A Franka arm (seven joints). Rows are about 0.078 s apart.
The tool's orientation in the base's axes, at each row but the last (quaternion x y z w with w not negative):
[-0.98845 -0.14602 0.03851 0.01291]
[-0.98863 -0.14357 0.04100 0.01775]
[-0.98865 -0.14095 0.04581 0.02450]
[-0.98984 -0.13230 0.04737 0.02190]
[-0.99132 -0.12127 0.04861 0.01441]
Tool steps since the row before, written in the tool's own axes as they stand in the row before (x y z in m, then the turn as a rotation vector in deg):
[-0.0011 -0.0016 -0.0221 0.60 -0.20 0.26]
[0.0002 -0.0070 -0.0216 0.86 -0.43 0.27]
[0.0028 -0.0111 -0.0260 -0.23 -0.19 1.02]
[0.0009 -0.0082 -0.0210 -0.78 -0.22 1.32]
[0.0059 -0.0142 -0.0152 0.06 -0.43 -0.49]
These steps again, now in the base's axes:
[0.0003 0.0009 0.0222 0.49 0.37 -0.30]
[0.0001 0.0063 0.0218 0.68 0.66 -0.31]
[0.0021 0.0105 0.0263 -0.37 0.15 -0.98]
[0.0008 0.0075 0.0213 -0.94 0.05 -1.23]
[0.0038 0.0149 0.0151 0.00 0.42 0.50]

